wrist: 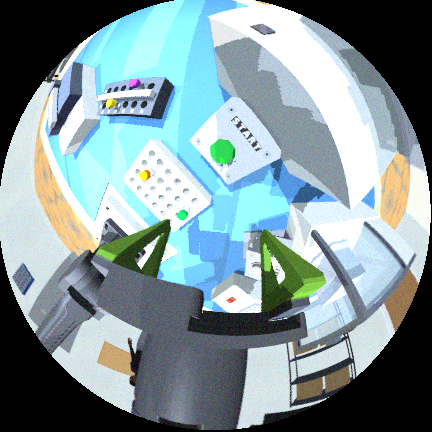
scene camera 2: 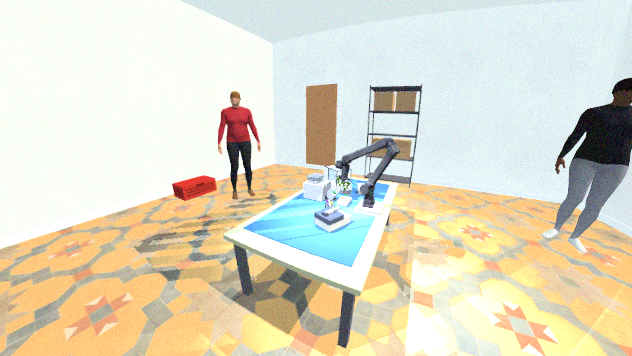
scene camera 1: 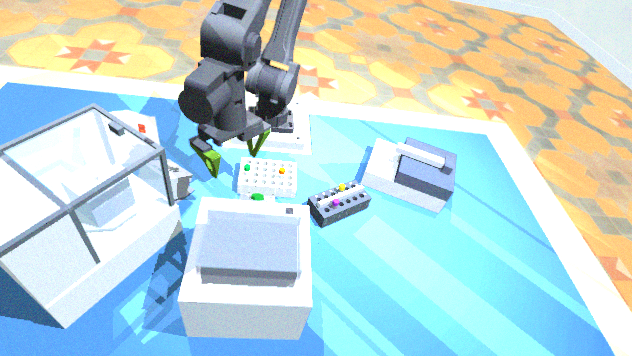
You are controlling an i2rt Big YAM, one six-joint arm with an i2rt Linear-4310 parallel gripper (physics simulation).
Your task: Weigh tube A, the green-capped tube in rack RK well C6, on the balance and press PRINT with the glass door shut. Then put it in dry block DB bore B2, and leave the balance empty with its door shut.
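Places are measured from the arm's base along level axes (x ahead, y left, z up), in centimetres.
Where they show: gripper, fingertip midpoint: [wrist: 214, 228] [scene camera 2: 342, 188] [scene camera 1: 234, 166]; arm's base at its link origin: [scene camera 2: 368, 204] [scene camera 1: 270, 121].
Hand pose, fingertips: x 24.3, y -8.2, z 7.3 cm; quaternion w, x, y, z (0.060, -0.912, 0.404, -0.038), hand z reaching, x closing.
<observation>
Things, the pixels of their top centre, and the offset from my fingertips. "spot": a spot on its surface instead.
- green-capped tube at its top centre: [wrist: 181, 216] [scene camera 1: 247, 166] dx -4.2, dy +2.6, dz -4.1 cm
- white rack at its top centre: [wrist: 160, 189] [scene camera 1: 268, 172] [scene camera 2: 344, 199] dx -4.9, dy +7.4, dz -6.6 cm
- orange-capped tube at its top centre: [wrist: 142, 175] [scene camera 1: 282, 169] dx -3.7, dy +10.1, dz -4.1 cm
- balance at a spot on its surface: [wrist: 320, 215] spot: dx +11.4, dy -11.6, dz -4.4 cm
- dark two-row block at its top centre: [wrist: 118, 94] [scene camera 1: 342, 194] dx +2.4, dy +22.9, dz -4.8 cm
- yellow-capped tube at its top centre: [wrist: 108, 102] [scene camera 1: 342, 185] dx +0.6, dy +23.1, dz -3.9 cm
- magenta-capped tube at its top centre: [wrist: 132, 81] [scene camera 1: 336, 200] dx +5.0, dy +21.0, dz -3.9 cm
- large white machine at its top centre: [scene camera 1: 256, 201] [scene camera 2: 322, 176] dx +16.6, dy +3.9, dz +9.4 cm
- START panel at a spot on its surface: [wrist: 250, 160] spot: dx +6.8, dy +2.2, dz -2.5 cm
- green button at its top centre: [wrist: 222, 150] [scene camera 1: 257, 194] dx +5.4, dy +4.7, dz -2.1 cm
- slate-and-white device at its top centre: [scene camera 1: 418, 150] [scene camera 2: 333, 208] dx -7.2, dy +42.0, dz +0.6 cm
- small box with a red mark, top centre: [scene camera 1: 118, 123] [wrist: 243, 309] dx -14.1, dy -25.5, dz -2.6 cm
The green-capped tube [scene camera 1: 247, 167] [wrist: 182, 215] stands in an end well of the white rack [scene camera 1: 267, 191] [wrist: 199, 201]; an orange-capped tube [scene camera 1: 282, 171] [wrist: 144, 175] stands elsewhere in it. My gripper [scene camera 1: 235, 165] [wrist: 214, 228] is open and empty, raised beside the green-capped end of the rack. The balance [scene camera 1: 142, 239] [wrist: 320, 215] has a clear, dark-framed enclosure; whether its door is shut is not clear. The dark two-row block [scene camera 1: 345, 212] [wrist: 161, 101] holds a yellow-capped tube [scene camera 1: 342, 187] [wrist: 110, 103] and a magenta-capped tube [scene camera 1: 335, 202] [wrist: 134, 83], with a white bar between rows. Labels are unreadable.
A large white machine [scene camera 1: 245, 317] [wrist: 300, 65] stands in front of the rack, beside a START panel [wrist: 250, 160] with a green button [scene camera 1: 257, 197] [wrist: 222, 151]. A slate-and-white device [scene camera 1: 427, 175] [wrist: 82, 112] is beyond the block. A small box with a red mark [scene camera 1: 141, 128] [wrist: 230, 300] stands behind the balance.
</observation>
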